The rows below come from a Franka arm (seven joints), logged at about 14 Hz.
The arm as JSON. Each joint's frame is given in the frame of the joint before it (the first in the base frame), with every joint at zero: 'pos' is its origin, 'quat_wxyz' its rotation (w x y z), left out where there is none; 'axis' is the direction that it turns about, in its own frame. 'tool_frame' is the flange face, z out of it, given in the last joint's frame.
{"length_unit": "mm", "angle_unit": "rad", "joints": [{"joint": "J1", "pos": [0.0, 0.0, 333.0], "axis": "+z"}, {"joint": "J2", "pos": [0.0, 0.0, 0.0], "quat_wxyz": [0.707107, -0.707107, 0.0, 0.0], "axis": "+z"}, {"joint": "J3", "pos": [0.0, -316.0, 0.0], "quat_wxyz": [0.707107, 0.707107, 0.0, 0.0], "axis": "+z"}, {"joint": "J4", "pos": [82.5, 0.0, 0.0], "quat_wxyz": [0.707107, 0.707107, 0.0, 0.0], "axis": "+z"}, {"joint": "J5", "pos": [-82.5, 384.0, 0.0], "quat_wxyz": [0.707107, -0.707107, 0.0, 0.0], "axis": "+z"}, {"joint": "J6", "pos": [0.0, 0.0, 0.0], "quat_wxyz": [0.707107, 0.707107, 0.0, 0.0], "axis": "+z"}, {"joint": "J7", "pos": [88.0, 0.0, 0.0], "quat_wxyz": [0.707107, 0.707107, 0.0, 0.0], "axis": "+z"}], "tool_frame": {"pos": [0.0, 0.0, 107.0]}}
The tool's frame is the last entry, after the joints.
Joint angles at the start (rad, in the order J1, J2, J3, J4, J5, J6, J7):
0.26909 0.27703 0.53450 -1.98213 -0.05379 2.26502 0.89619
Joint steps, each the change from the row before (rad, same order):
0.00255 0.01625 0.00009 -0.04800 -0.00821 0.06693 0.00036
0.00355 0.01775 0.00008 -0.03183 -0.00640 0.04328 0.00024
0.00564 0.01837 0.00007 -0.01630 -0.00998 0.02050 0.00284
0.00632 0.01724 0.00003 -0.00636 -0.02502 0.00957 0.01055
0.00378 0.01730 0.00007 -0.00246 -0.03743 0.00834 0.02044
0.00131 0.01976 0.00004 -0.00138 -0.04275 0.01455 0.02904
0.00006 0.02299 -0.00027 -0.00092 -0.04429 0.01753 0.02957
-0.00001 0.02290 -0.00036 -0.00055 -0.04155 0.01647 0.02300
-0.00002 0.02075 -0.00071 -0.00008 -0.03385 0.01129 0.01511
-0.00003 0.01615 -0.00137 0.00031 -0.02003 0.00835 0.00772
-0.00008 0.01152 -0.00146 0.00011 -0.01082 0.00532 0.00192
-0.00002 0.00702 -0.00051 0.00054 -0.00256 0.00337 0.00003
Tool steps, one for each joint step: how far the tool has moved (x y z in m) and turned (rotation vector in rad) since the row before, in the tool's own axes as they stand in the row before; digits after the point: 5 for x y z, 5 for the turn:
-0.00623 0.00461 0.02331 0.00662 -0.00026 -0.00801
-0.00571 0.00335 0.01879 0.00104 -0.00742 -0.00731
-0.00502 0.00119 0.01457 -0.00672 -0.01050 -0.00879
-0.00376 -0.00048 0.01088 -0.01356 -0.00186 -0.01275
-0.00193 -0.00042 0.00925 -0.01600 0.00666 -0.00981
-0.00054 -0.00026 0.00935 -0.01198 0.01166 -0.00305
-0.00014 0.00001 0.01050 -0.00954 0.01121 -0.00264
-0.00053 -0.00005 0.01039 -0.00794 0.00902 -0.00766
-0.00078 0.00027 0.00960 -0.00799 0.00419 -0.00981
-0.00038 0.00046 0.00746 -0.00424 -0.00012 -0.00615
-0.00020 0.00062 0.00547 -0.00263 -0.00232 -0.00486
-0.00013 0.00011 0.00311 0.00027 -0.00321 -0.00119

